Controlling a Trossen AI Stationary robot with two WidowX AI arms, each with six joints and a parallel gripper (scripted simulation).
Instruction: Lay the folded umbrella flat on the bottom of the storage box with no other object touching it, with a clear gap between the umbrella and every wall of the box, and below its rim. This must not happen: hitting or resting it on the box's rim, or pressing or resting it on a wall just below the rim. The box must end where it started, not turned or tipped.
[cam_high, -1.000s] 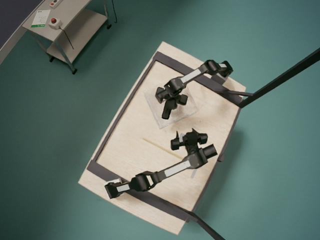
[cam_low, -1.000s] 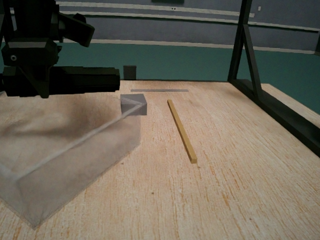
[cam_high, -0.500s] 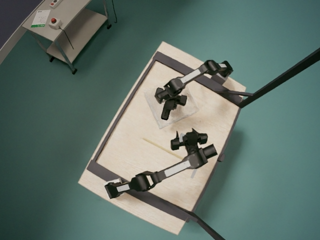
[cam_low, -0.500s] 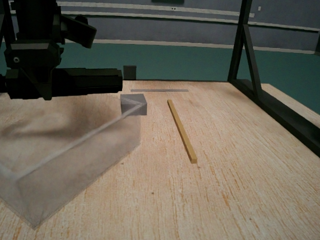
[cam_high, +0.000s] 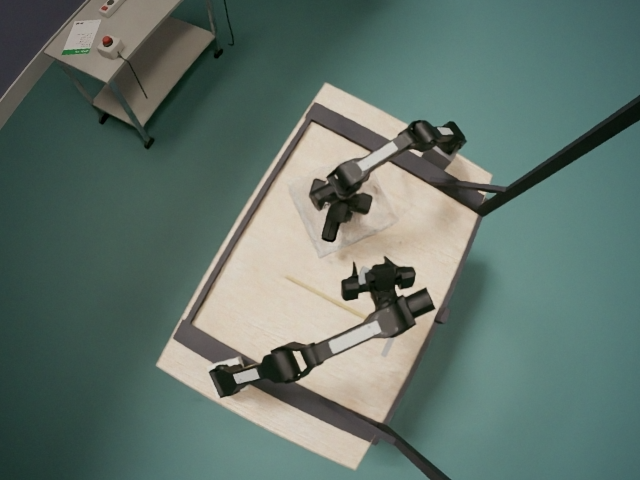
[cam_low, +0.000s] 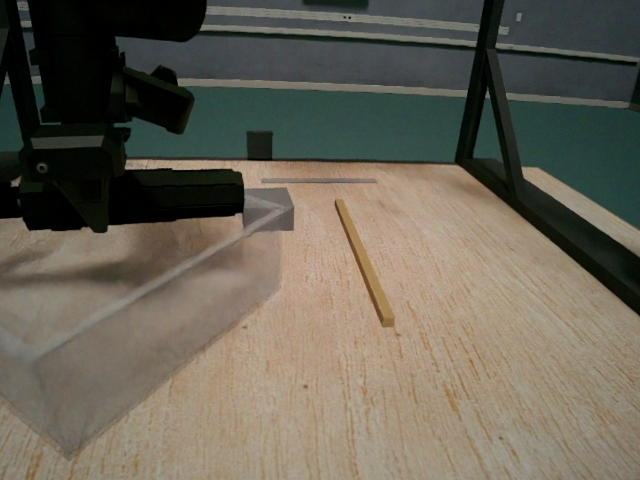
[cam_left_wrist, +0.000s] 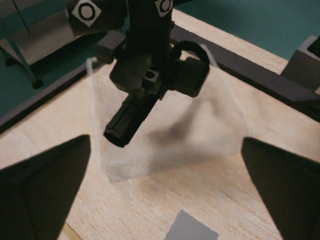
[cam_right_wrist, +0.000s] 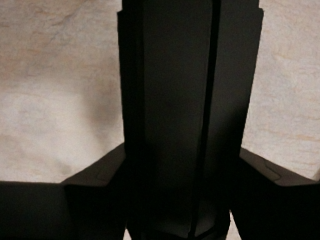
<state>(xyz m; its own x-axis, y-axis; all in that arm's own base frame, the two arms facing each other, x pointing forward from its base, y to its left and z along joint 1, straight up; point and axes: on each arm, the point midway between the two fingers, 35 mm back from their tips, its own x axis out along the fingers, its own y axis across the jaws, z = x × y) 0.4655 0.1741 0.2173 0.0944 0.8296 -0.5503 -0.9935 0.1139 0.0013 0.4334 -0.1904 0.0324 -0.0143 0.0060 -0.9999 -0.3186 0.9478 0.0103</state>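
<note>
The storage box is 8 cm below my right hand, 3 cm to the right of it and 1 cm behind it. Round my right hand: folded umbrella 3 cm to the right, 2 cm below, 1 cm behind; grey block 24 cm behind, 12 cm below, 9 cm to the left; tan stick 23 cm to the left, 18 cm behind, 13 cm below.
</note>
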